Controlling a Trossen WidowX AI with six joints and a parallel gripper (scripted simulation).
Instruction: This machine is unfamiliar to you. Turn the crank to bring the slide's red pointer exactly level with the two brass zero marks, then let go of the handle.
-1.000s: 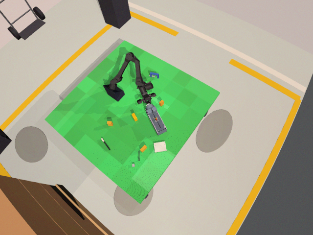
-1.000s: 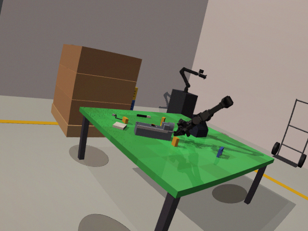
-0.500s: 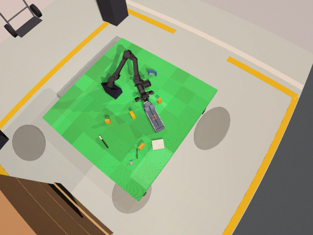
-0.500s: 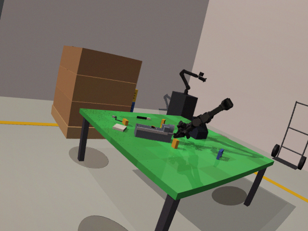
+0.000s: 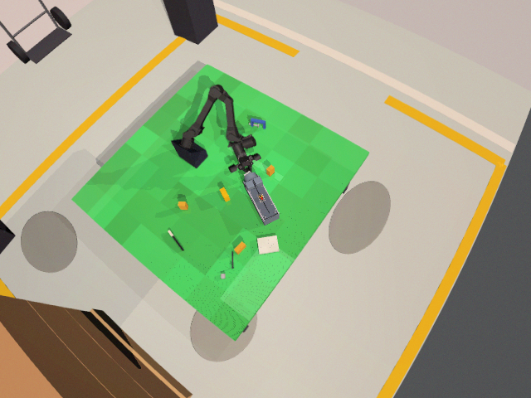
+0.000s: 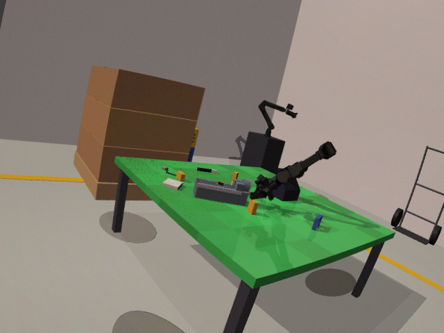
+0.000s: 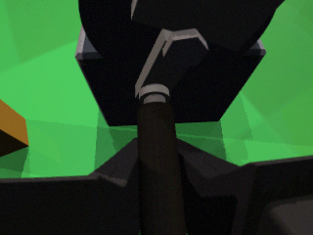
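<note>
Now: the dark handle 20 mm behind my gripper tip, 10 mm to the left of it and 30 mm above it. The rest, counted from my gripper tip: blue bracket: 180 mm behind, 320 mm to the left; red pointer: 150 mm ahead, 100 mm to the right, 50 mm above; white pad: 300 mm ahead, 270 mm to the right, 20 mm below.
</note>
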